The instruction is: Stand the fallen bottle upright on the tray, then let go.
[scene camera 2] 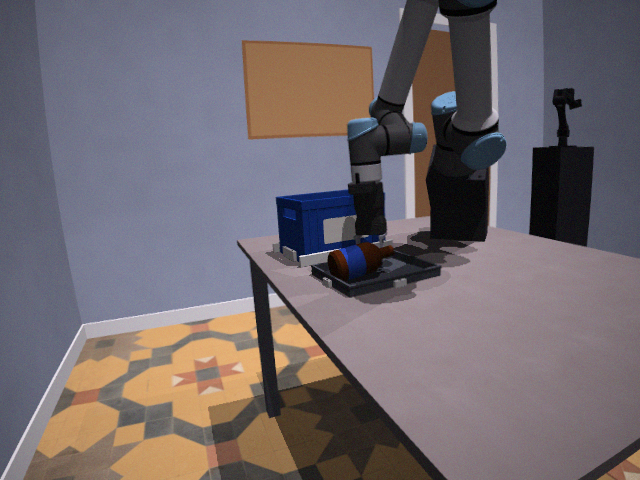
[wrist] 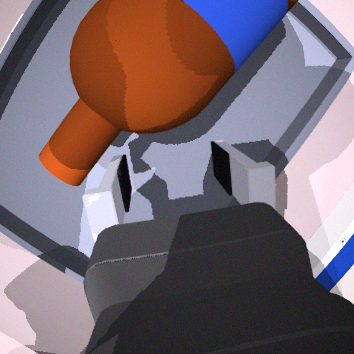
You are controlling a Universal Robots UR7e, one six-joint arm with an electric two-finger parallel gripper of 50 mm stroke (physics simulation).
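Seen in the pictures: gripper, fingertip midpoint: [wrist: 170, 164]; arm's base, link origin: [scene camera 2: 457, 160].
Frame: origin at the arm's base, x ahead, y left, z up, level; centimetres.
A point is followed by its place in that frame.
The brown bottle [scene camera 2: 368, 259] @[x 38.7, y 32.9, z -20.2 cm] [wrist: 145, 65] @[x 38.0, y 28.6, z -17.2 cm] with a blue label lies on its side on the dark tray [scene camera 2: 356, 289] @[x 43.1, y 39.6, z -24.5 cm] [wrist: 30, 107] @[x 30.1, y 32.1, z -25.5 cm]. In the wrist view its neck points to the lower left and its base end is cut off at the top. My gripper [scene camera 2: 370, 240] [wrist: 170, 164] @[x 35.6, y 23.5, z -23.2 cm] is open, with nothing between its fingers. It points down over the tray. In the wrist view the bottle's neck lies beyond and to the left of the left finger, and the gap between the fingers shows tray floor and shadow. In the scene view the fingertips are partly hidden behind the bottle.
A blue crate [scene camera 2: 292, 227] @[x 53.8, y 6.2, z -16.5 cm] with a pale label stands behind the tray, with a white strip [scene camera 2: 315, 257] @[x 48.5, y 13.2, z -24.0 cm] along its near side. Small light clips [scene camera 2: 400, 282] @[x 32.6, y 37.0, z -24.9 cm] sit at the tray's outer edge. The table's left edge is close to the tray.
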